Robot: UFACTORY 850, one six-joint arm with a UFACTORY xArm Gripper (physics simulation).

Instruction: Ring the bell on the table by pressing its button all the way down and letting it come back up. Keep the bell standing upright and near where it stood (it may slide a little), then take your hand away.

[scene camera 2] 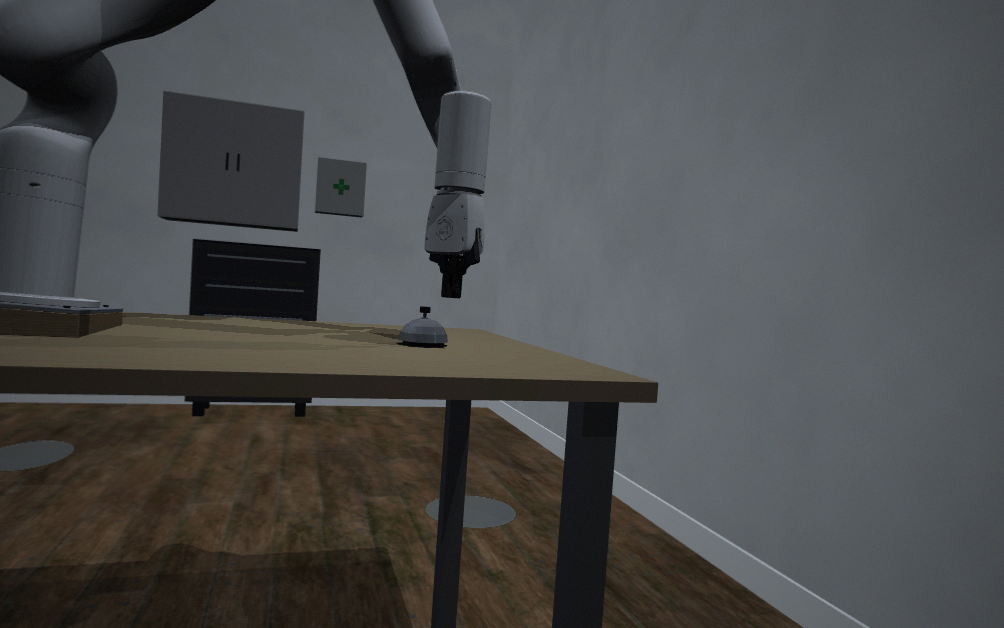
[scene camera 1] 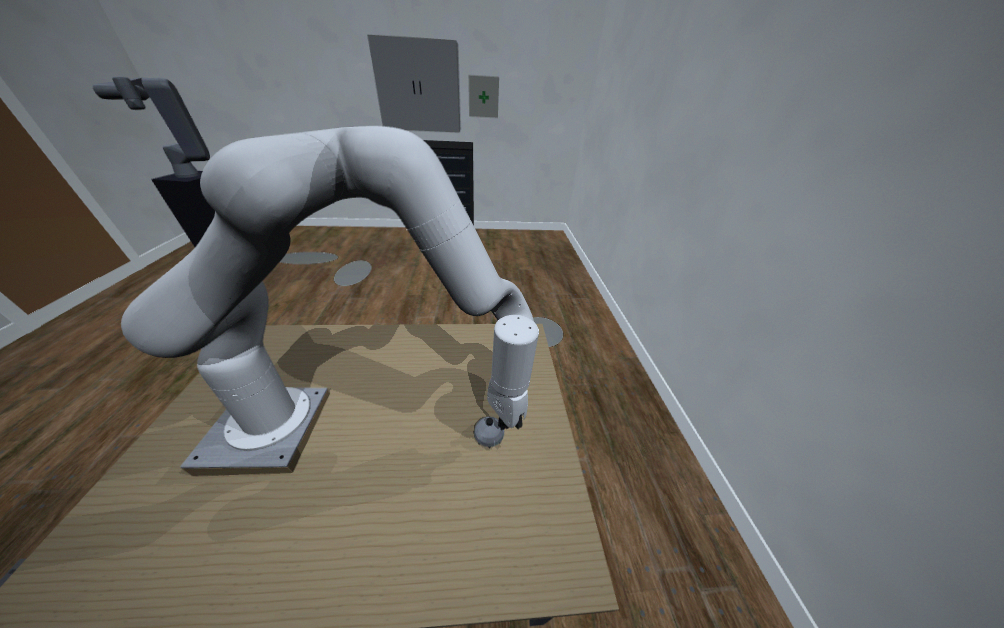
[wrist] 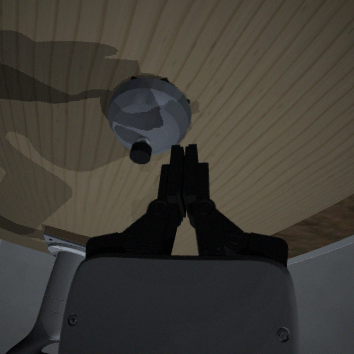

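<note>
A grey domed bell [scene camera 1: 488, 433] [scene camera 2: 423, 331] [wrist: 152, 112] stands upright on the table [scene camera 1: 370, 548] [scene camera 2: 296, 355] [wrist: 260, 65]. Its black button [scene camera 1: 489, 421] [scene camera 2: 424, 309] [wrist: 140, 152] is up on a short stem. My gripper [scene camera 1: 510, 425] [scene camera 2: 451, 296] [wrist: 186, 158] is shut and empty. It points down, a little above the button's height and off to its right in scene camera 2 and in the wrist view. There is a gap between the fingertips and the bell in scene camera 2. In scene camera 1 the fingers show just beside the bell's upper right.
The arm's base plate [scene camera 1: 307, 425] [scene camera 2: 99, 322] is bolted at the left of the table. The table's right edge lies a short way beyond the bell. A black drawer cabinet [scene camera 2: 255, 277] and a wall cabinet [scene camera 1: 418, 81] [scene camera 2: 231, 159] are far behind.
</note>
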